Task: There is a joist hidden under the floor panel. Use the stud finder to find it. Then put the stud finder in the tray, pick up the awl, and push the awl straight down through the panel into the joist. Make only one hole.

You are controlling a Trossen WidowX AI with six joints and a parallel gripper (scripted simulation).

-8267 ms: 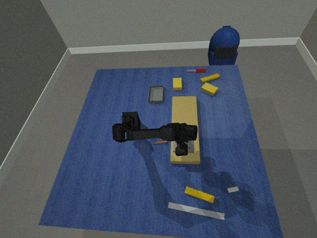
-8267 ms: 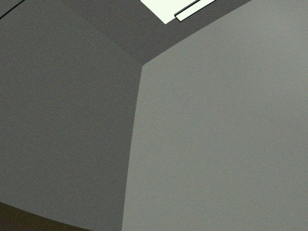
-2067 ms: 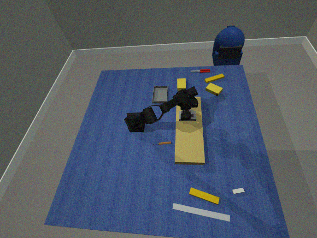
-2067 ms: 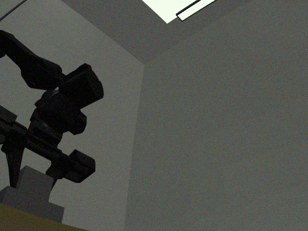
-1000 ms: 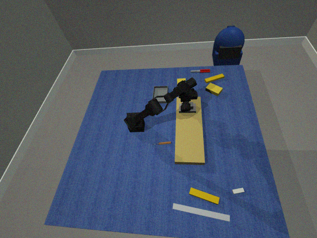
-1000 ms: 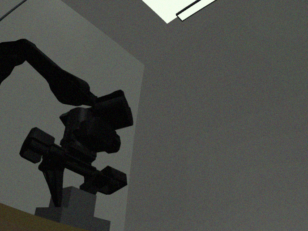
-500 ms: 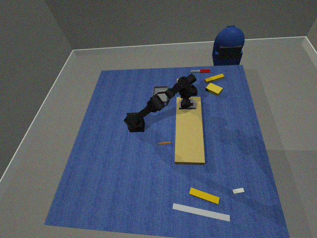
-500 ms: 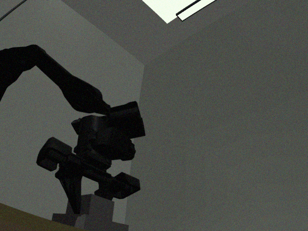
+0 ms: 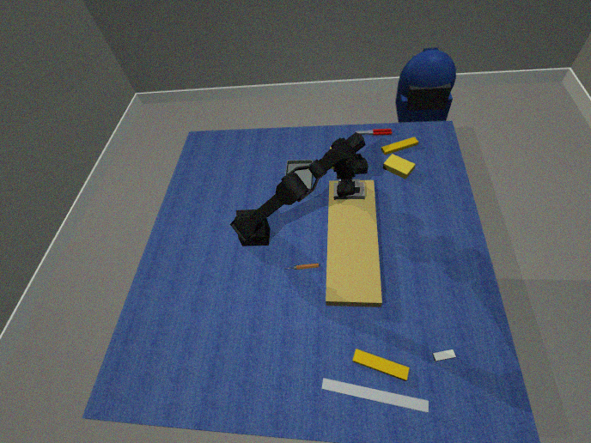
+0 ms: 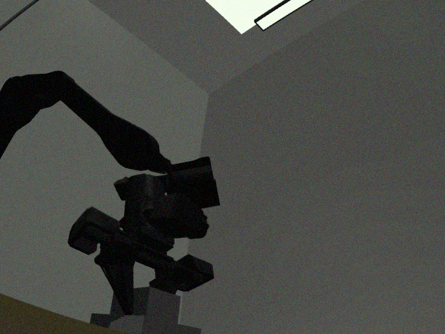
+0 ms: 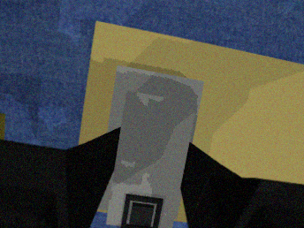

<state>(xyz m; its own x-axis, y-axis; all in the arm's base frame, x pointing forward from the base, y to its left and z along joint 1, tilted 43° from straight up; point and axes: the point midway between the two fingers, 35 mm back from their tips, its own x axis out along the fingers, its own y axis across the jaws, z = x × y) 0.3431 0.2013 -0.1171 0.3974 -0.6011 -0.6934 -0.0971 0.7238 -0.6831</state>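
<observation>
My gripper tip is now 4 cm past the square light and 3 cm below it. From my gripper tip the other things lie so: stud finder 2 cm behind, 2 cm above; orange-handled awl 16 cm behind, 34 cm to the right, 6 cm below; grey tray 23 cm behind, 10 cm to the left, 5 cm below.
</observation>
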